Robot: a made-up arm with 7 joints. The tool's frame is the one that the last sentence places. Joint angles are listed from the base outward.
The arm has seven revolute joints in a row. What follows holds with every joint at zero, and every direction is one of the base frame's.
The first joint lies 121 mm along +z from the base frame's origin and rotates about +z.
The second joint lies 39 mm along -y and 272 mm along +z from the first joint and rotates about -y.
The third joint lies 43 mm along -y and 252 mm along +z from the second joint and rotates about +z.
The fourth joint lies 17 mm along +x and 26 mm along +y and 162 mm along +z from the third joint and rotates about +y.
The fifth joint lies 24 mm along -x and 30 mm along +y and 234 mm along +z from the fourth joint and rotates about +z.
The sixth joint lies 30 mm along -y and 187 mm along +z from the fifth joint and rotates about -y.
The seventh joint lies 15 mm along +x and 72 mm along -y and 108 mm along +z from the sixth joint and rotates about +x.
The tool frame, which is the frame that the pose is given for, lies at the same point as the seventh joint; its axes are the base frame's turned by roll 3.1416, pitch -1.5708 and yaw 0 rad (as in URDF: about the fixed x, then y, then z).
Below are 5 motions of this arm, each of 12 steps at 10 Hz.
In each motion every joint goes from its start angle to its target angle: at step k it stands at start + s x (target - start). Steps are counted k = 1, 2, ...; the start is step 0. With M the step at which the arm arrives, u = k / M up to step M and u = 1 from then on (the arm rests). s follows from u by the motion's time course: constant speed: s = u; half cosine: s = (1 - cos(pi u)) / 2; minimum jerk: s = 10 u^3 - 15 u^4 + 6 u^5.
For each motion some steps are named. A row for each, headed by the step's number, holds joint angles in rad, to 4 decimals.
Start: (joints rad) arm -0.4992 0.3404 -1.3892 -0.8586 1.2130 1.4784 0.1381
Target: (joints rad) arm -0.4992 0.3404 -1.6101 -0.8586 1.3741 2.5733 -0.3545
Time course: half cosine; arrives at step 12
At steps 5, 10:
5: -0.4992 0.3404 -1.4711 -0.8586 1.2727 1.8842 -0.0445
10: -0.4992 0.3404 -1.5953 -0.8586 1.3633 2.5000 -0.3215

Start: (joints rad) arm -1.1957 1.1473 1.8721 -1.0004 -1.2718 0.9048 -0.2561
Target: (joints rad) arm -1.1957 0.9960 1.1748 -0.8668 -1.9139 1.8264 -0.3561
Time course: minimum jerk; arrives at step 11
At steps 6, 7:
6: -1.1957 1.0588 1.4643 -0.9223 -1.6473 1.4437 -0.3146
7: -1.1957 1.0348 1.3538 -0.9011 -1.7491 1.5898 -0.3304

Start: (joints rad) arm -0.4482 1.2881 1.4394 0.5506 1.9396 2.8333 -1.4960
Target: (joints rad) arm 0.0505 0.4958 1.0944 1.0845 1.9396 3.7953 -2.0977
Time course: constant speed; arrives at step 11
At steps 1, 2, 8, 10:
1: -0.4029 1.2161 1.4080 0.5991 1.9396 2.9208 -1.5507
2: -0.3575 1.1440 1.3767 0.6477 1.9396 3.0082 -1.6054
8: -0.0855 0.7119 1.1885 0.9389 1.9396 3.5329 -1.9336
10: 0.0052 0.5678 1.1258 1.0360 1.9396 3.7078 -2.0430

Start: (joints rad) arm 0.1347 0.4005 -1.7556 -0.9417 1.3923 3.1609 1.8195
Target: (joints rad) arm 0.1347 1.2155 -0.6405 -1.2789 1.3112 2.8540 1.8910
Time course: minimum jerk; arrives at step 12
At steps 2, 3, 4, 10, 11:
2: 0.1347 0.4294 -1.7160 -0.9537 1.3894 3.1500 1.8220
3: 0.1347 0.4849 -1.6402 -0.9766 1.3839 3.1291 1.8269
4: 0.1347 0.5715 -1.5216 -1.0125 1.3753 3.0965 1.8345
10: 0.1347 1.1866 -0.6801 -1.2669 1.3141 2.8649 1.8885
11: 0.1347 1.2114 -0.6462 -1.2772 1.3116 2.8556 1.8906

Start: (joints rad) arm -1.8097 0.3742 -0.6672 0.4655 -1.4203 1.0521 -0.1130
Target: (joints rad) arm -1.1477 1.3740 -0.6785 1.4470 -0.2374 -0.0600 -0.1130
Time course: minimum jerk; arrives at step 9
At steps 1, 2, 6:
1: -1.8021 0.3857 -0.6673 0.4768 -1.4067 1.0393 -0.1130
2: -1.7591 0.4506 -0.6681 0.5405 -1.3299 0.9671 -0.1130
6: -1.2866 1.1642 -0.6761 1.2410 -0.4857 0.1734 -0.1130

